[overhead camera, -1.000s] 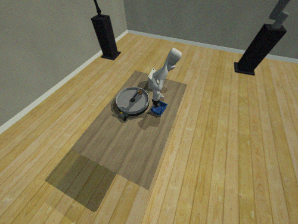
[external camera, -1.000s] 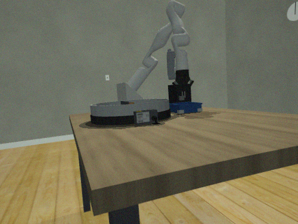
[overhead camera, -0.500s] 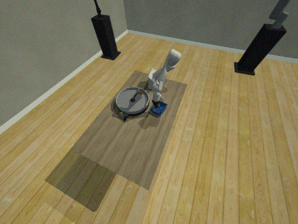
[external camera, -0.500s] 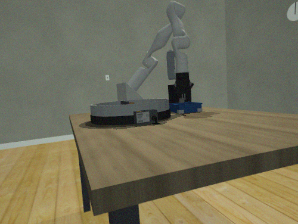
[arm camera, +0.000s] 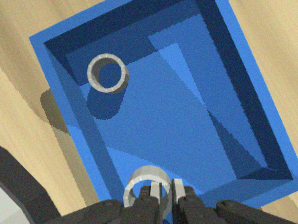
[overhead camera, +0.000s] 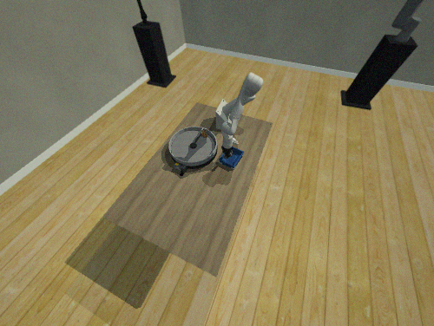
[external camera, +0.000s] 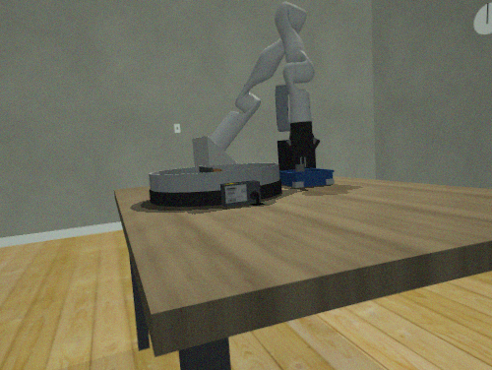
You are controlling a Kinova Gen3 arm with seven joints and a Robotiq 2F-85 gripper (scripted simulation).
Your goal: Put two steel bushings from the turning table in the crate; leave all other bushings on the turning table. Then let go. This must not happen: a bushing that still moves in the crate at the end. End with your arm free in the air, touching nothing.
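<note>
My gripper is now 6 cm above the blue crate, 5 cm past it and 3 cm to the right of it. Also, from my hand: grey turning table (32 cm to the right, 3 cm below, 2 cm behind).
</note>
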